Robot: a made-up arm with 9 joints. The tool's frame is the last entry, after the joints. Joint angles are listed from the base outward.
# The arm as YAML. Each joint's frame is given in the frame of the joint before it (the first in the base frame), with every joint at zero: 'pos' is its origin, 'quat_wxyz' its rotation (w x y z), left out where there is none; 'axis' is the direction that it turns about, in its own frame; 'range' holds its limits. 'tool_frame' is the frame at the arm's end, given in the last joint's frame.
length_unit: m
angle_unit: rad
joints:
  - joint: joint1
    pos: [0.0, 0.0, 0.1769]
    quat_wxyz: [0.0, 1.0, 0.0, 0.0]
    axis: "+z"
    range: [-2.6, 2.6]
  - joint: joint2
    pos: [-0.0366, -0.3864, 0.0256]
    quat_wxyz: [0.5, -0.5, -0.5, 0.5]
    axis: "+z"
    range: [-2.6, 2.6]
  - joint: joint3
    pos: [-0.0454, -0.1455, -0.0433]
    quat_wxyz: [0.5, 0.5, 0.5, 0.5]
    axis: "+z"
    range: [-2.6, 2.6]
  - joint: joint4
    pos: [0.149, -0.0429, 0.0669]
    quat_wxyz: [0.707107, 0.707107, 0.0, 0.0]
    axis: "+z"
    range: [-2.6, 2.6]
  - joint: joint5
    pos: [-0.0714, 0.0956, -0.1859]
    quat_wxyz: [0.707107, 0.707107, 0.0, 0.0]
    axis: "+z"
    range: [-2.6, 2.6]
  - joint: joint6
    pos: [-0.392, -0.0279, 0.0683]
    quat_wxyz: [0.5, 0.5, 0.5, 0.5]
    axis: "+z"
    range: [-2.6, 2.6]
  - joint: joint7
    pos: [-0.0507, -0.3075, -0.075]
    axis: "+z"
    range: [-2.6, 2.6]
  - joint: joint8
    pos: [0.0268, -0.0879, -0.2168]
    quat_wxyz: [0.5, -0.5, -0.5, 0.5]
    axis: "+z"
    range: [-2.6, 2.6]
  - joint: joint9
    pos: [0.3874, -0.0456, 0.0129]
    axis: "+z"
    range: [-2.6, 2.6]
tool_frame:
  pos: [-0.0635, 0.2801, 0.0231]
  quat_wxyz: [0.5, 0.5, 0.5, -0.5]
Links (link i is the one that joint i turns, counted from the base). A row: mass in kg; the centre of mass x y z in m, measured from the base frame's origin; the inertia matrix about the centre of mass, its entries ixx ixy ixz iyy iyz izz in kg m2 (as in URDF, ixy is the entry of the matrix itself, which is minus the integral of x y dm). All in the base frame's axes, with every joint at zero. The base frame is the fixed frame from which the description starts. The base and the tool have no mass.
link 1: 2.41; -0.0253 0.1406 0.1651; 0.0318 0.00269 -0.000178 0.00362 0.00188 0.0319
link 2: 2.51; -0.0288 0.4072 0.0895; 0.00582 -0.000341 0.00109 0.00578 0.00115 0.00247
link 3: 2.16; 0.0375 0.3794 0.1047; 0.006 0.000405 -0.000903 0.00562 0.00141 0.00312
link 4: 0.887; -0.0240 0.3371 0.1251; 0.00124 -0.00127 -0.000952 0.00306 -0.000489 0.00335
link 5: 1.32; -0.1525 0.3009 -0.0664; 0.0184 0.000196 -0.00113 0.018 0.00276 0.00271
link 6: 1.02; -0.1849 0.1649 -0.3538; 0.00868 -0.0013 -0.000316 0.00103 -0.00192 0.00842
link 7: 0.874; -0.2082 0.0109 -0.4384; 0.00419 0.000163 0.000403 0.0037 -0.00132 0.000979
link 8: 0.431; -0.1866 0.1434 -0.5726; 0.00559 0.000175 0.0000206 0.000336 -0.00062 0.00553
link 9: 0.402; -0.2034 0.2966 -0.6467; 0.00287 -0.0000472 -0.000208 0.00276 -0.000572 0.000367
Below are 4 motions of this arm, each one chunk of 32 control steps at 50 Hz.
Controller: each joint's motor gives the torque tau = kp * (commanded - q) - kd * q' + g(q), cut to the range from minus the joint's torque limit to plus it. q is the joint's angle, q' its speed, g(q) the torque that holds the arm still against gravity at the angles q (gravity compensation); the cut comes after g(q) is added. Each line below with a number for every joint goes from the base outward.
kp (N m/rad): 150 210 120 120 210 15 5.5 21 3.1
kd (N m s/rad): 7.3 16 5 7.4 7.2 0.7 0.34 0.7 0.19
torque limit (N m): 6.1 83 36 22 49 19 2.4 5.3 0.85
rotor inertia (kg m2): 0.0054 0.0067 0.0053 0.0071 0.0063 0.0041 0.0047 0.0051 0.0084
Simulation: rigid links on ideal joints. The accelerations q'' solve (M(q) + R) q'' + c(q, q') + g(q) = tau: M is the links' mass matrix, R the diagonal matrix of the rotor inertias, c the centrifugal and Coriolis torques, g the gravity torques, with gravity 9.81 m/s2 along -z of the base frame. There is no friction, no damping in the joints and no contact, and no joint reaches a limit. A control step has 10 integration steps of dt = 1/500 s. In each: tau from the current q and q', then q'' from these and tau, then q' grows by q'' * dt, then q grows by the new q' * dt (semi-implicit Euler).
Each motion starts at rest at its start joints. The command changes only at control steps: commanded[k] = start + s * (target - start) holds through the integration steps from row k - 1 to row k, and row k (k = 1, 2, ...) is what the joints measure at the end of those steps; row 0 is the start. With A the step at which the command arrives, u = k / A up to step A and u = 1 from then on. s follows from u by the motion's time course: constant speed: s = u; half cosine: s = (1 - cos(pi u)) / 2; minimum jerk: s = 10 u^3 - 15 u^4 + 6 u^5; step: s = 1 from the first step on.
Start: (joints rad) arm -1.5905 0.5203 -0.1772 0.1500 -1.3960 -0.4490 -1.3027 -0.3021 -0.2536
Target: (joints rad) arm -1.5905 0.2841 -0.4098 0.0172 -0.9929 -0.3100 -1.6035 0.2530 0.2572
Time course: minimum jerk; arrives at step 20
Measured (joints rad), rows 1 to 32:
1: -1.5905 0.5202 -0.1772 0.1500 -1.3959 -0.4489 -1.3028 -0.3021 -0.2536
2: -1.5905 0.5198 -0.1770 0.1496 -1.3953 -0.4479 -1.3033 -0.3019 -0.2537
3: -1.5906 0.5184 -0.1766 0.1487 -1.3934 -0.4448 -1.3050 -0.3010 -0.2539
4: -1.5909 0.5157 -0.1762 0.1468 -1.3892 -0.4378 -1.3086 -0.2985 -0.2543
5: -1.5916 0.5113 -0.1764 0.1434 -1.3817 -0.4253 -1.3150 -0.2930 -0.2548
6: -1.5928 0.5049 -0.1778 0.1382 -1.3701 -0.4059 -1.3245 -0.2829 -0.2551
7: -1.5947 0.4966 -0.1814 0.1307 -1.3536 -0.3789 -1.3375 -0.2666 -0.2548
8: -1.5972 0.4864 -0.1879 0.1208 -1.3320 -0.3444 -1.3540 -0.2431 -0.2531
9: -1.6001 0.4747 -0.1977 0.1084 -1.3055 -0.3033 -1.3737 -0.2113 -0.2495
10: -1.6031 0.4619 -0.2110 0.0936 -1.2748 -0.2574 -1.3958 -0.1710 -0.2431
11: -1.6058 0.4483 -0.2272 0.0768 -1.2411 -0.2094 -1.4187 -0.1223 -0.2329
12: -1.6079 0.4342 -0.2457 0.0589 -1.2059 -0.1624 -1.4410 -0.0656 -0.2179
13: -1.6092 0.4198 -0.2654 0.0408 -1.1710 -0.1191 -1.4610 -0.0020 -0.1971
14: -1.6097 0.4052 -0.2855 0.0237 -1.1378 -0.0819 -1.4778 0.0667 -0.1698
15: -1.6092 0.3907 -0.3052 0.0088 -1.1074 -0.0527 -1.4911 0.1379 -0.1362
16: -1.6080 0.3763 -0.3242 -0.0030 -1.0807 -0.0330 -1.5011 0.2084 -0.0967
17: -1.6060 0.3624 -0.3421 -0.0112 -1.0579 -0.0242 -1.5085 0.2741 -0.0526
18: -1.6034 0.3494 -0.3587 -0.0155 -1.0391 -0.0275 -1.5139 0.3312 -0.0058
19: -1.6003 0.3375 -0.3735 -0.0163 -1.0242 -0.0445 -1.5178 0.3772 0.0417
20: -1.5968 0.3271 -0.3862 -0.0143 -1.0127 -0.0752 -1.5210 0.4119 0.0879
21: -1.5932 0.3182 -0.3968 -0.0103 -1.0036 -0.1171 -1.5261 0.4340 0.1304
22: -1.5895 0.3104 -0.4060 -0.0052 -0.9957 -0.1669 -1.5351 0.4424 0.1675
23: -1.5860 0.3035 -0.4144 0.0007 -0.9885 -0.2212 -1.5489 0.4361 0.1978
24: -1.5828 0.2975 -0.4224 0.0072 -0.9818 -0.2775 -1.5670 0.4151 0.2211
25: -1.5801 0.2924 -0.4296 0.0140 -0.9757 -0.3346 -1.5875 0.3836 0.2384
26: -1.5780 0.2882 -0.4362 0.0208 -0.9704 -0.3909 -1.6097 0.3471 0.2515
27: -1.5764 0.2846 -0.4422 0.0273 -0.9657 -0.4442 -1.6337 0.3103 0.2621
28: -1.5755 0.2815 -0.4478 0.0335 -0.9617 -0.4927 -1.6593 0.2769 0.2715
29: -1.5750 0.2788 -0.4530 0.0394 -0.9581 -0.5353 -1.6861 0.2495 0.2807
30: -1.5749 0.2763 -0.4578 0.0449 -0.9551 -0.5713 -1.7131 0.2297 0.2900
31: -1.5751 0.2740 -0.4620 0.0499 -0.9525 -0.6008 -1.7391 0.2179 0.2995
32: -1.5755 0.2717 -0.4657 0.0545 -0.9504 -0.6240 -1.7629 0.2136 0.3089

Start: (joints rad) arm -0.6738 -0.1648 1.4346 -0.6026 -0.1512 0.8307 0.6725 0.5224 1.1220
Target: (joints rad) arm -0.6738 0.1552 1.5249 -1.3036 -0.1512 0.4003 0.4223 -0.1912 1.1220
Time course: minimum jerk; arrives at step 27
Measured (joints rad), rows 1 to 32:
1: -0.6738 -0.1648 1.4346 -0.6026 -0.1512 0.8307 0.6725 0.5224 1.1220
2: -0.6738 -0.1647 1.4347 -0.6027 -0.1511 0.8308 0.6722 0.5221 1.1219
3: -0.6739 -0.1643 1.4349 -0.6029 -0.1507 0.8309 0.6712 0.5211 1.1215
4: -0.6741 -0.1635 1.4353 -0.6036 -0.1499 0.8311 0.6690 0.5187 1.1206
5: -0.6744 -0.1619 1.4360 -0.6051 -0.1487 0.8312 0.6646 0.5136 1.1189
6: -0.6751 -0.1594 1.4371 -0.6077 -0.1470 0.8309 0.6574 0.5049 1.1160
7: -0.6763 -0.1556 1.4385 -0.6122 -0.1449 0.8299 0.6466 0.4915 1.1119
8: -0.6780 -0.1505 1.4403 -0.6190 -0.1424 0.8279 0.6320 0.4724 1.1066
9: -0.6803 -0.1437 1.4426 -0.6288 -0.1397 0.8243 0.6134 0.4470 1.1002
10: -0.6834 -0.1352 1.4454 -0.6422 -0.1368 0.8184 0.5912 0.4151 1.0932
11: -0.6871 -0.1249 1.4487 -0.6596 -0.1340 0.8097 0.5662 0.3768 1.0859
12: -0.6915 -0.1128 1.4528 -0.6816 -0.1314 0.7973 0.5396 0.3328 1.0790
13: -0.6963 -0.0988 1.4575 -0.7084 -0.1291 0.7806 0.5128 0.2840 1.0728
14: -0.7015 -0.0830 1.4630 -0.7402 -0.1273 0.7587 0.4874 0.2318 1.0678
15: -0.7066 -0.0654 1.4694 -0.7769 -0.1262 0.7312 0.4650 0.1780 1.0642
16: -0.7117 -0.0460 1.4768 -0.8185 -0.1261 0.6978 0.4464 0.1245 1.0620
17: -0.7166 -0.0250 1.4849 -0.8649 -0.1270 0.6587 0.4326 0.0731 1.0612
18: -0.7210 -0.0025 1.4935 -0.9156 -0.1289 0.6146 0.4237 0.0257 1.0614
19: -0.7248 0.0212 1.5020 -0.9701 -0.1318 0.5666 0.4191 -0.0164 1.0623
20: -0.7277 0.0457 1.5096 -1.0275 -0.1354 0.5168 0.4179 -0.0523 1.0638
21: -0.7293 0.0701 1.5155 -1.0865 -0.1392 0.4675 0.4190 -0.0817 1.0654
22: -0.7293 0.0935 1.5191 -1.1457 -0.1427 0.4211 0.4214 -0.1047 1.0671
23: -0.7275 0.1150 1.5202 -1.2031 -0.1456 0.3803 0.4244 -0.1222 1.0689
24: -0.7234 0.1336 1.5189 -1.2570 -0.1479 0.3471 0.4279 -0.1351 1.0708
25: -0.7169 0.1486 1.5158 -1.3056 -0.1495 0.3229 0.4321 -0.1446 1.0732
26: -0.7080 0.1596 1.5117 -1.3477 -0.1509 0.3086 0.4371 -0.1522 1.0765
27: -0.6970 0.1670 1.5075 -1.3825 -0.1521 0.3040 0.4435 -0.1592 1.0811
28: -0.6843 0.1711 1.5039 -1.4098 -0.1535 0.3083 0.4517 -0.1669 1.0875
29: -0.6701 0.1727 1.5012 -1.4297 -0.1549 0.3195 0.4620 -0.1761 1.0959
30: -0.6550 0.1726 1.4997 -1.4424 -0.1565 0.3358 0.4742 -0.1870 1.1062
31: -0.6389 0.1716 1.4991 -1.4486 -0.1580 0.3550 0.4876 -0.1992 1.1184
32: -0.6219 0.1702 1.4993 -1.4486 -0.1592 0.3750 0.5011 -0.2117 1.1318

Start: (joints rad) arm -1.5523 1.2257 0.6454 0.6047 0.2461 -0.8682 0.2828 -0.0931 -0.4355
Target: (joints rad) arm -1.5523 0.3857 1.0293 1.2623 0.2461 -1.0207 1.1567 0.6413 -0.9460
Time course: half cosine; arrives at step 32
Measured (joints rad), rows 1 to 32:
1: -1.5523 1.2255 0.6455 0.6047 0.2463 -0.8680 0.2826 -0.0931 -0.4355
2: -1.5522 1.2249 0.6461 0.6047 0.2471 -0.8671 0.2819 -0.0928 -0.4356
3: -1.5520 1.2236 0.6472 0.6048 0.2487 -0.8650 0.2806 -0.0918 -0.4359
4: -1.5516 1.2211 0.6491 0.6053 0.2513 -0.8614 0.2788 -0.0897 -0.4362
5: -1.5512 1.2174 0.6518 0.6063 0.2547 -0.8562 0.2771 -0.0857 -0.4367
6: -1.5507 1.2122 0.6557 0.6080 0.2588 -0.8495 0.2762 -0.0792 -0.4372
7: -1.5501 1.2051 0.6608 0.6109 0.2635 -0.8414 0.2771 -0.0697 -0.4379
8: -1.5495 1.1961 0.6673 0.6150 0.2684 -0.8325 0.2805 -0.0567 -0.4387
9: -1.5490 1.1849 0.6755 0.6208 0.2736 -0.8231 0.2875 -0.0396 -0.4399
10: -1.5486 1.1713 0.6855 0.6284 0.2786 -0.8137 0.2991 -0.0182 -0.4415
11: -1.5485 1.1551 0.6975 0.6382 0.2834 -0.8048 0.3159 0.0080 -0.4439
12: -1.5487 1.1362 0.7118 0.6504 0.2878 -0.7967 0.3389 0.0392 -0.4472
13: -1.5494 1.1145 0.7284 0.6653 0.2917 -0.7899 0.3688 0.0755 -0.4521
14: -1.5506 1.0899 0.7473 0.6830 0.2948 -0.7844 0.4062 0.1168 -0.4588
15: -1.5523 1.0624 0.7686 0.7037 0.2973 -0.7802 0.4519 0.1630 -0.4679
16: -1.5547 1.0319 0.7922 0.7274 0.2989 -0.7772 0.5065 0.2136 -0.4801
17: -1.5576 0.9985 0.8179 0.7542 0.2996 -0.7751 0.5706 0.2679 -0.4960
18: -1.5608 0.9623 0.8454 0.7839 0.2994 -0.7735 0.6445 0.3247 -0.5162
19: -1.5643 0.9235 0.8742 0.8163 0.2983 -0.7721 0.7282 0.3824 -0.5412
20: -1.5678 0.8824 0.9038 0.8512 0.2963 -0.7703 0.8208 0.4391 -0.5713
21: -1.5709 0.8393 0.9335 0.8880 0.2934 -0.7679 0.9206 0.4930 -0.6064
22: -1.5733 0.7947 0.9625 0.9262 0.2895 -0.7651 1.0241 0.5420 -0.6462
23: -1.5747 0.7491 0.9899 0.9648 0.2844 -0.7626 1.1278 0.5849 -0.6898
24: -1.5749 0.7031 1.0152 1.0030 0.2774 -0.7624 1.2313 0.6205 -0.7357
25: -1.5734 0.6572 1.0380 1.0402 0.2689 -0.7654 1.3321 0.6493 -0.7823
26: -1.5703 0.6117 1.0575 1.0763 0.2592 -0.7711 1.4260 0.6728 -0.8278
27: -1.5655 0.5672 1.0732 1.1113 0.2489 -0.7794 1.5092 0.6928 -0.8706
28: -1.5591 0.5244 1.0847 1.1447 0.2384 -0.7902 1.5779 0.7115 -0.9092
29: -1.5515 0.4837 1.0916 1.1763 0.2278 -0.8037 1.6288 0.7300 -0.9422
30: -1.5430 0.4458 1.0943 1.2056 0.2174 -0.8206 1.6579 0.7490 -0.9687
31: -1.5341 0.4113 1.0931 1.2322 0.2072 -0.8409 1.6608 0.7680 -0.9883
32: -1.5252 0.3806 1.0883 1.2559 0.1975 -0.8649 1.6320 0.7857 -1.0010

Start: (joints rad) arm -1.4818 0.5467 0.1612 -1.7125 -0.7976 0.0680 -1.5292 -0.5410 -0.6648
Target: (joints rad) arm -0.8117 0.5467 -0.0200 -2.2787 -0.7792 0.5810 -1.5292 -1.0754 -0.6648
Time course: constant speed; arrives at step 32
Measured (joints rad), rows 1 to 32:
1: -1.4811 0.5453 0.1607 -1.7147 -0.7967 0.0688 -1.5304 -0.5428 -0.6646
2: -1.4786 0.5431 0.1598 -1.7192 -0.7948 0.0704 -1.5326 -0.5482 -0.6638
3: -1.4736 0.5406 0.1586 -1.7261 -0.7923 0.0717 -1.5350 -0.5577 -0.6620
4: -1.4660 0.5382 0.1570 -1.7351 -0.7895 0.0723 -1.5369 -0.5715 -0.6593
5: -1.4559 0.5361 0.1551 -1.7462 -0.7866 0.0720 -1.5381 -0.5891 -0.6559
6: -1.4432 0.5345 0.1530 -1.7590 -0.7839 0.0711 -1.5387 -0.6100 -0.6523
7: -1.4280 0.5332 0.1511 -1.7733 -0.7814 0.0702 -1.5392 -0.6334 -0.6489
8: -1.4105 0.5324 0.1494 -1.7890 -0.7791 0.0698 -1.5397 -0.6585 -0.6463
9: -1.3909 0.5320 0.1479 -1.8059 -0.7769 0.0701 -1.5406 -0.6846 -0.6448
10: -1.3692 0.5320 0.1468 -1.8237 -0.7749 0.0715 -1.5421 -0.7108 -0.6447
11: -1.3458 0.5325 0.1458 -1.8425 -0.7730 0.0741 -1.5442 -0.7367 -0.6460
12: -1.3208 0.5333 0.1448 -1.8620 -0.7713 0.0778 -1.5469 -0.7616 -0.6486
13: -1.2948 0.5345 0.1437 -1.8821 -0.7695 0.0827 -1.5502 -0.7852 -0.6521
14: -1.2683 0.5359 0.1419 -1.9027 -0.7679 0.0887 -1.5540 -0.8071 -0.6562
15: -1.2420 0.5377 0.1393 -1.9236 -0.7665 0.0960 -1.5580 -0.8271 -0.6604
16: -1.2161 0.5395 0.1358 -1.9447 -0.7653 0.1049 -1.5624 -0.8453 -0.6642
17: -1.1911 0.5415 0.1314 -1.9657 -0.7645 0.1158 -1.5671 -0.8616 -0.6672
18: -1.1670 0.5435 0.1261 -1.9866 -0.7641 0.1291 -1.5721 -0.8764 -0.6693
19: -1.1440 0.5454 0.1201 -2.0074 -0.7640 0.1450 -1.5773 -0.8900 -0.6705
20: -1.1220 0.5474 0.1135 -2.0279 -0.7643 0.1637 -1.5823 -0.9025 -0.6706
21: -1.1008 0.5493 0.1063 -2.0483 -0.7650 0.1851 -1.5868 -0.9145 -0.6699
22: -1.0802 0.5511 0.0986 -2.0687 -0.7659 0.2091 -1.5905 -0.9260 -0.6687
23: -1.0602 0.5529 0.0907 -2.0889 -0.7671 0.2354 -1.5930 -0.9374 -0.6671
24: -1.0405 0.5547 0.0824 -2.1092 -0.7685 0.2637 -1.5942 -0.9489 -0.6655
25: -1.0208 0.5565 0.0740 -2.1295 -0.7701 0.2936 -1.5938 -0.9606 -0.6642
26: -1.0012 0.5583 0.0654 -2.1499 -0.7718 0.3246 -1.5919 -0.9726 -0.6633
27: -0.9813 0.5601 0.0567 -2.1703 -0.7736 0.3564 -1.5883 -0.9850 -0.6629
28: -0.9613 0.5618 0.0479 -2.1907 -0.7754 0.3886 -1.5834 -0.9979 -0.6631
29: -0.9409 0.5635 0.0390 -2.2111 -0.7772 0.4207 -1.5772 -1.0113 -0.6638
30: -0.9202 0.5650 0.0299 -2.2313 -0.7790 0.4524 -1.5702 -1.0252 -0.6650
31: -0.8992 0.5664 0.0207 -2.2513 -0.7807 0.4835 -1.5625 -1.0396 -0.6665
32: -0.8778 0.5676 0.0114 -2.2709 -0.7823 0.5137 -1.5546 -1.0545 -0.6682

